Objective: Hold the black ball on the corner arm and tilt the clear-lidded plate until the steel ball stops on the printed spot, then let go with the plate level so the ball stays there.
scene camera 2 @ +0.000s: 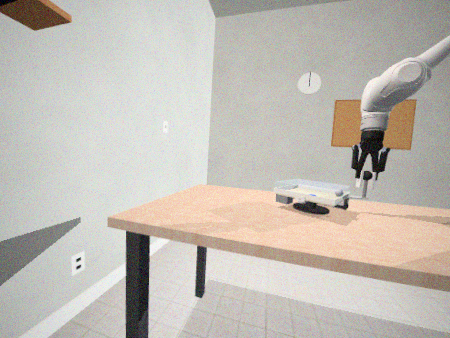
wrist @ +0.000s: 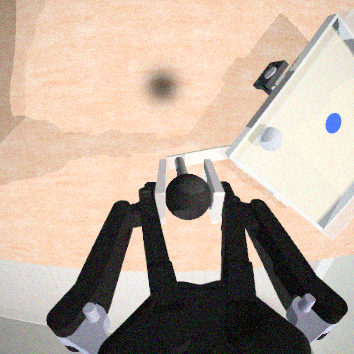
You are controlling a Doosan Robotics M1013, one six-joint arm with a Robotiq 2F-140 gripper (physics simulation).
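My gripper [scene camera 2: 367,179] [wrist: 184,171] is shut on the black ball [scene camera 2: 367,175] [wrist: 188,197], with one pale fingertip pad on each side of it. The ball tops a thin post at the end of the corner arm [wrist: 200,153]. The clear-lidded plate [scene camera 2: 325,200] [wrist: 305,172] sits on a dark round base [scene camera 2: 311,208]; its exact tilt is hard to tell. The steel ball [scene camera 2: 339,193] [wrist: 271,138] is inside, near the corner that carries the arm. It is apart from the blue printed spot [scene camera 2: 312,195] [wrist: 333,123]. Part of the plate is cut off at the wrist view's right edge.
The wooden table [scene camera 2: 200,220] [wrist: 90,105] carries the plate. A small dark block [wrist: 270,76] juts from the plate's side in the wrist view. A grey block [scene camera 2: 284,198] shows under its left end in the scene view. A cork board [scene camera 2: 345,122] hangs behind the robot arm.
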